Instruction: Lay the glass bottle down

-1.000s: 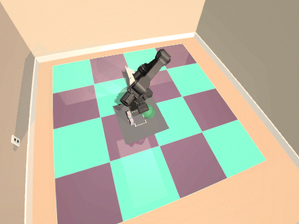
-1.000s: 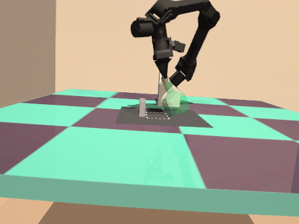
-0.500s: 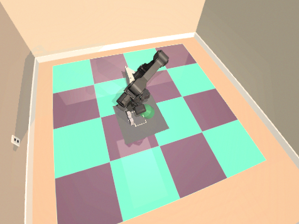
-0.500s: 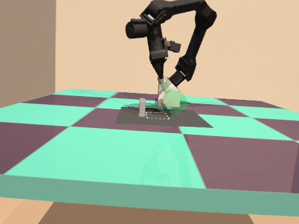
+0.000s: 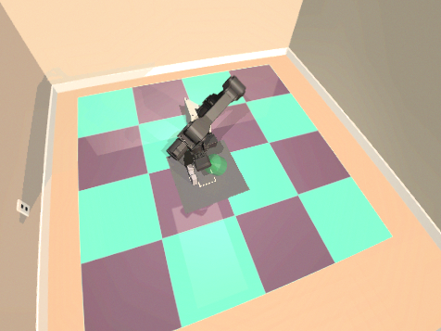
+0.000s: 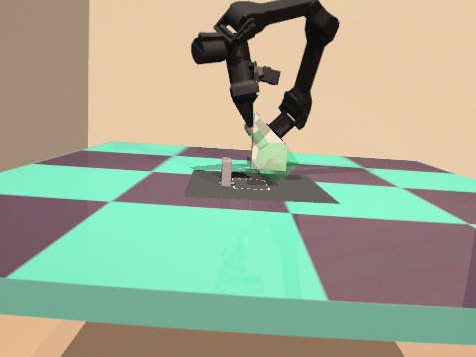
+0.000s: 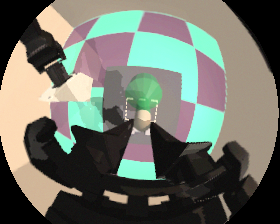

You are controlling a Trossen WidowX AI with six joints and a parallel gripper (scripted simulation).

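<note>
The green glass bottle lies 30 mm to the left of my gripper tip and 40 mm below it. Also, from my gripper tip: dark grey mat: 20 mm to the left, 140 mm below.
</note>
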